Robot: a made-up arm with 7 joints.
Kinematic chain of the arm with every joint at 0, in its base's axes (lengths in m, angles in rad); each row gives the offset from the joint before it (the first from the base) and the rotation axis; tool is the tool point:
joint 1: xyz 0 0 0.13 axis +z
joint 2: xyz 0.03 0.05 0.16 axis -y
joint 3: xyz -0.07 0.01 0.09 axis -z
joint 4: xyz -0.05 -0.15 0 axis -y
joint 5: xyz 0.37 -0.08 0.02 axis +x
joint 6: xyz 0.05 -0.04 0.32 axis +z
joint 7: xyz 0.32 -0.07 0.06 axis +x
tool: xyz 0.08 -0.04 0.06
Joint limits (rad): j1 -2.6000..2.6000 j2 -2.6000..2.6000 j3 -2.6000..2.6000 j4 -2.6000..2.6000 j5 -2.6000..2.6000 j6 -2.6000..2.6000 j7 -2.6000..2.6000
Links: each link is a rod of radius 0.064 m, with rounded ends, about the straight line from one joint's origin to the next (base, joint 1, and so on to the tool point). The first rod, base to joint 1, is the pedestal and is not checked.
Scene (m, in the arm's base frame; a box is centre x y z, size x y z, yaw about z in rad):
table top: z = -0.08
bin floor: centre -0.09 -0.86 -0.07 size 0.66 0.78 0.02 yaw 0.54
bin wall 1: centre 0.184 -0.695 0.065 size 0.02 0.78 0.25 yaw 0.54
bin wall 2: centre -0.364 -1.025 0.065 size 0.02 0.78 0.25 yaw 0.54
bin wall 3: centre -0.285 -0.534 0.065 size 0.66 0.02 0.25 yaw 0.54
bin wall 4: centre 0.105 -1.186 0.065 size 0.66 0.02 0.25 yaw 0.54
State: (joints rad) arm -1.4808 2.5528 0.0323 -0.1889 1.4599 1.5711 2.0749
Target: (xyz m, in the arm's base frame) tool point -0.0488 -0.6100 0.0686
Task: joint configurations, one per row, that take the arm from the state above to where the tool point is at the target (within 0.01 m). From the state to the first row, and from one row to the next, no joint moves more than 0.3 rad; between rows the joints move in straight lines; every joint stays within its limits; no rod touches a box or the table.
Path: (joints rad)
1: -1.2088 2.5451 0.0121 -0.2788 1.6879 1.6933 2.1124
2: -0.9369 2.5375 -0.0081 -0.3687 1.9159 1.8156 2.1498
3: -0.6649 2.5298 -0.0283 -0.4586 2.1440 1.9378 2.1873
4: -0.3930 2.5222 -0.0485 -0.5485 2.3720 2.0600 2.2247
5: -0.1210 2.5145 -0.0687 -0.6384 2.6000 2.1822 2.2622
6: -0.2299 2.5430 0.1364 -0.5956 2.4434 2.2660 2.2642
7: -0.3387 2.5715 0.3416 -0.5528 2.2867 2.3499 2.2662
8: -0.4476 2.6000 0.5468 -0.5100 2.1301 2.4337 2.2682

